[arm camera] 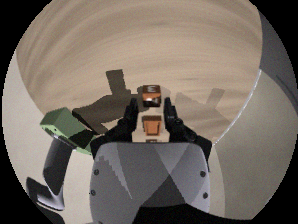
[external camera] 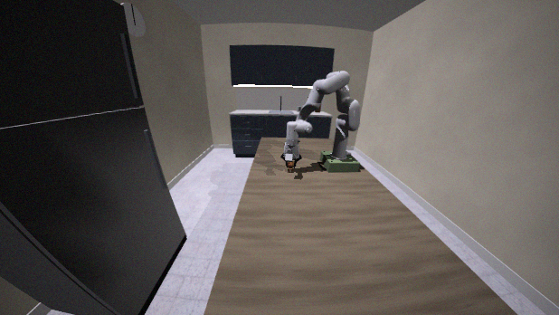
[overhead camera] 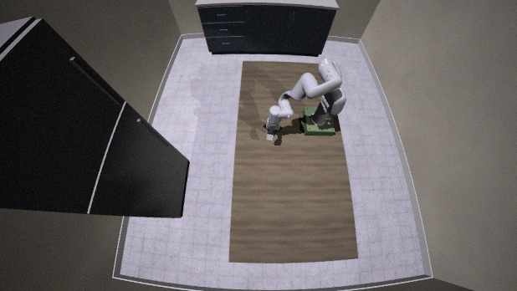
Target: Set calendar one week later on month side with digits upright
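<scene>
The calendar cube lies 40 mm below my hand. The rest, counted from my hand: calendar tray: 20 mm behind, 100 mm to the right, 50 mm below.
</scene>
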